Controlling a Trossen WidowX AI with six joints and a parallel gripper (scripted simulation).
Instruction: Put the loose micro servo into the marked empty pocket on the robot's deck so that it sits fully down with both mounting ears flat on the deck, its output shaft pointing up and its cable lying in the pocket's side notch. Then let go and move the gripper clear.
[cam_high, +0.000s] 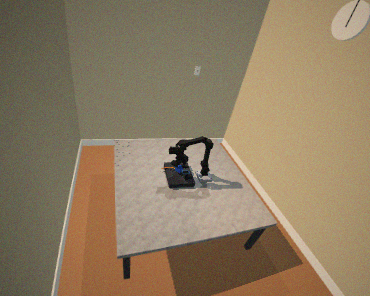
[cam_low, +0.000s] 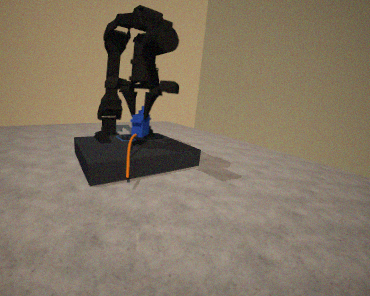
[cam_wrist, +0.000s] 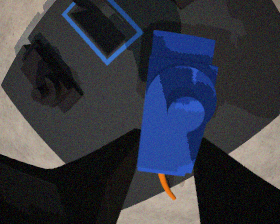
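My gripper tip is now 10 cm above the dark robot deck and 1 cm short of it.
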